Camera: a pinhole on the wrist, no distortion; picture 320 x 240 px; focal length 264.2 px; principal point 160.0 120.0 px. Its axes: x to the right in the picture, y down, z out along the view. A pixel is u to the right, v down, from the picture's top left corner.
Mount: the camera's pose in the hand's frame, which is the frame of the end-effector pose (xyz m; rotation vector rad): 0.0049 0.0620 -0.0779 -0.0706 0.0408 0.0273
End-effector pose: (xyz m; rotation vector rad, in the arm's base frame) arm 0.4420 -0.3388 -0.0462 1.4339 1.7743 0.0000
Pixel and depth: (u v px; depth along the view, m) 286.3 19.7 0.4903
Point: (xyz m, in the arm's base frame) 0.6194 -0.3517 -0.5112
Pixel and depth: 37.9 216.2 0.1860
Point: 0.6182 -0.4016 -0.0041
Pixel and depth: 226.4 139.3 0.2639
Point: 0.6309 -0.3242 -0.1636
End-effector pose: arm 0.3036 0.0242 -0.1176 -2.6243 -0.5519 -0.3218
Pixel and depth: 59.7 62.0 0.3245
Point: 0.2501 0.0993 -0.3776
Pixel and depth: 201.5 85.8 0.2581
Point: 0.3988 0.0860 -0.2758
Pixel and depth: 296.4 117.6 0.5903
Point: 0.7131 0.2748 -0.4914
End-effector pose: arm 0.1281 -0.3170 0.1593 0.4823 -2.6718 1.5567
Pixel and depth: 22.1 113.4 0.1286
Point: 0.1721 -0.3174 0.0670
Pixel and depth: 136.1 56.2 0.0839
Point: 0.1152 -0.3019 0.1154
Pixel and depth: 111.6 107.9 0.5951
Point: 0.2585 -0.7065 -0.1802
